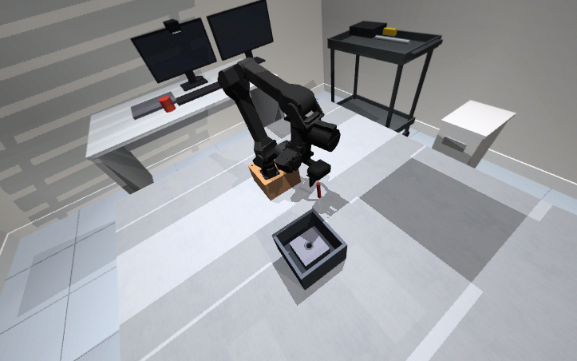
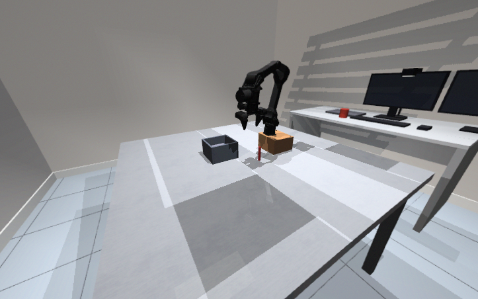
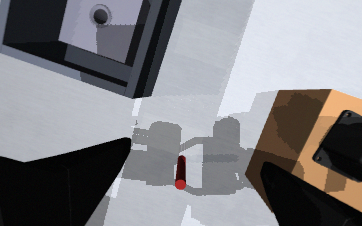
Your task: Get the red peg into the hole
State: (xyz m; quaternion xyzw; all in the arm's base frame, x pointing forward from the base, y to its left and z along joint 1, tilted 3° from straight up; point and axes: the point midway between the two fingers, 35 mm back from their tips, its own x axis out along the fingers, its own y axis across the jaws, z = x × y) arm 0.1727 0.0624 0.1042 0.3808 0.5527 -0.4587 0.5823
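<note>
Now: the red peg 130 mm below my gripper tip, 70 mm to the left of it and 20 mm behind it. Round my gripper tip: dark grey box (160 mm ahead, 140 mm below, 70 mm to the right); pale plate (160 mm ahead, 120 mm below, 70 mm to the right).
</note>
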